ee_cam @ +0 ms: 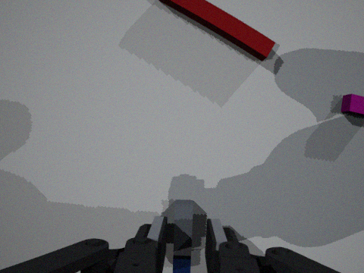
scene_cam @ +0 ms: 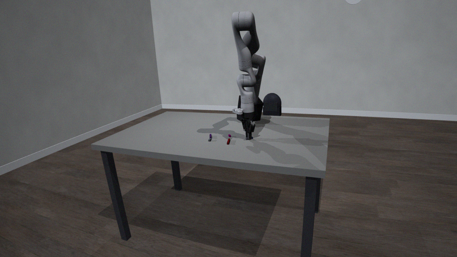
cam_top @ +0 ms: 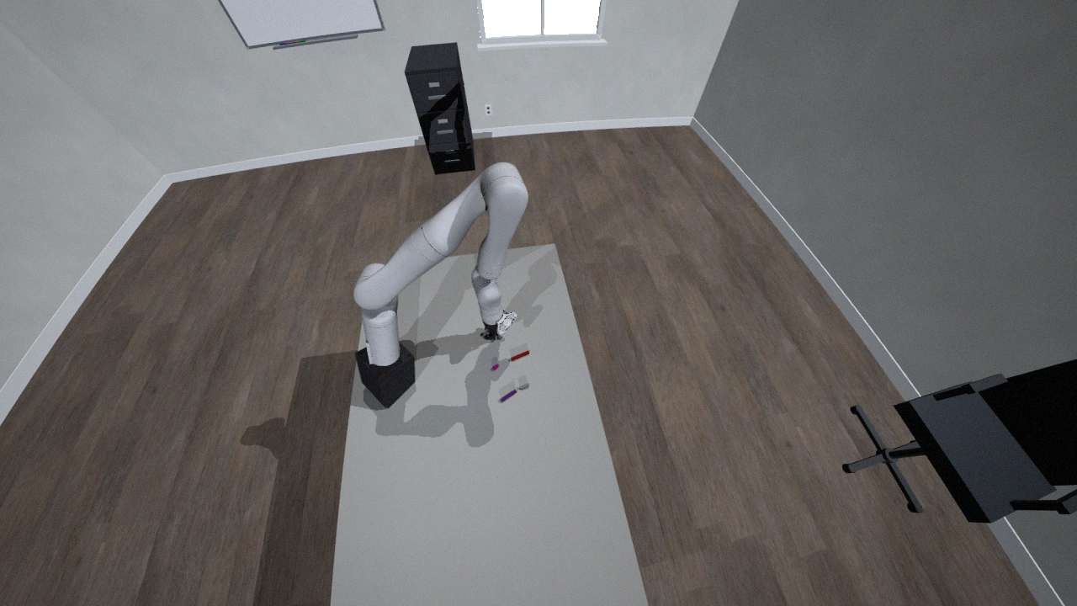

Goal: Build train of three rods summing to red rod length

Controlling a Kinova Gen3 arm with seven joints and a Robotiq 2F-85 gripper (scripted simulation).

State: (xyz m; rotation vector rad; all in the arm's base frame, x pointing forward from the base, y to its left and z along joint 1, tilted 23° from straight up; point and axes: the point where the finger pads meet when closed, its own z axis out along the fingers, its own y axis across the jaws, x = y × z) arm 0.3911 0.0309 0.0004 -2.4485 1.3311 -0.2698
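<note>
My hand is 10 mm past the blue rod, 20 mm to the right of it and 20 mm above it. Also, from my hand: grey rod: 40 mm ahead, 220 mm to the right, 20 mm below; then red rod: 60 mm ahead, 110 mm to the right, 20 mm below; then magenta rod: 40 mm behind, 120 mm to the right, 20 mm below.
</note>
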